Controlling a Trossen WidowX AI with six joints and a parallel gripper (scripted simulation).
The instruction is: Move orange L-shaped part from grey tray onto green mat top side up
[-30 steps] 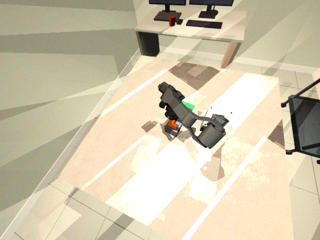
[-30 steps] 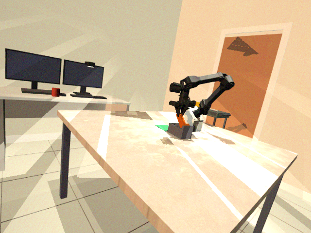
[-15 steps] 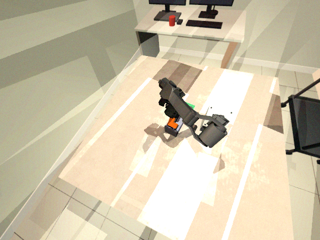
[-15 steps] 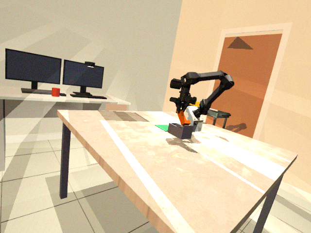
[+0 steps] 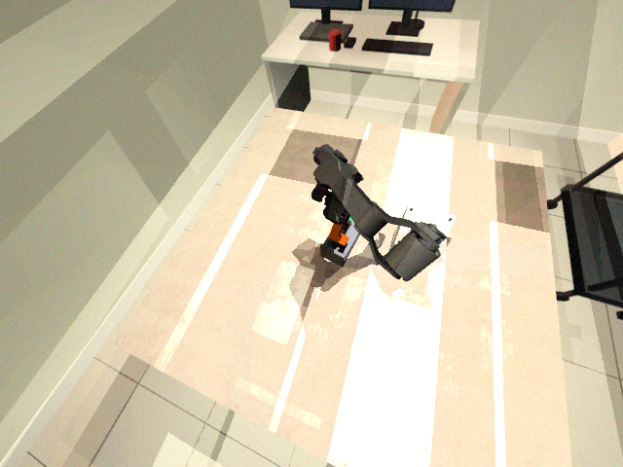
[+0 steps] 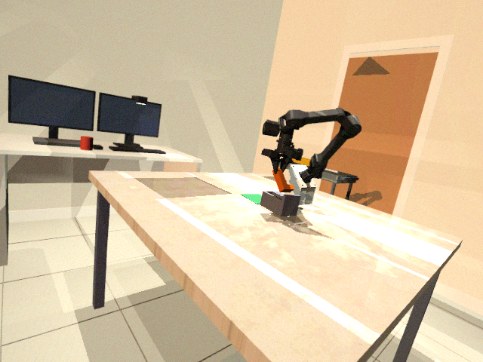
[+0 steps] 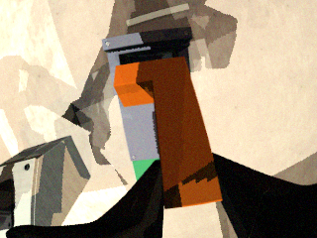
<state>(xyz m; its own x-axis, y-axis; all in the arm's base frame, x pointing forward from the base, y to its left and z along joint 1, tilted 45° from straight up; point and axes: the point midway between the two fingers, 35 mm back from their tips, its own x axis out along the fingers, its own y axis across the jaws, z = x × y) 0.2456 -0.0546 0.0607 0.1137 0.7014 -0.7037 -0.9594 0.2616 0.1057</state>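
My gripper tip is 170 mm above the green mat, 120 mm to the left of it and 50 mm past it. Also, from my gripper tip: orange L-shaped part 30 mm to the left, 30 mm below, 10 mm behind.
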